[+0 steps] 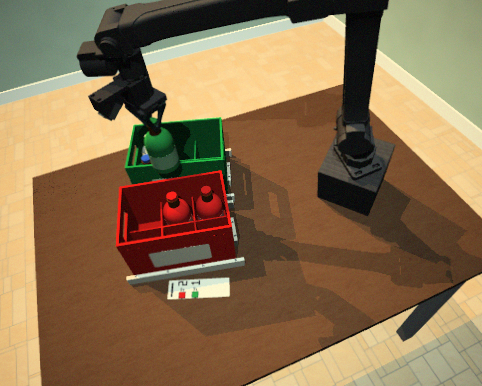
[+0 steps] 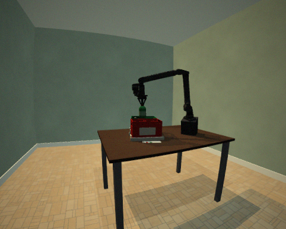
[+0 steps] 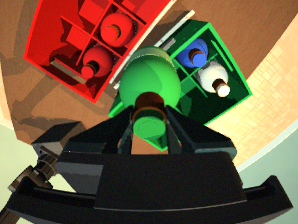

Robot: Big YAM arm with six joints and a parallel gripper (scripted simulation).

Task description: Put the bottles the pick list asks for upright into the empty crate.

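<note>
The green bottle lies 6 cm below my hand. Round my hand: blue-capped bottle: 24 cm below, 7 cm to the right, 5 cm ahead; red bottle: 24 cm below, 10 cm to the left, 9 cm behind; green crate: 24 cm below, 10 cm to the right, 5 cm behind.
</note>
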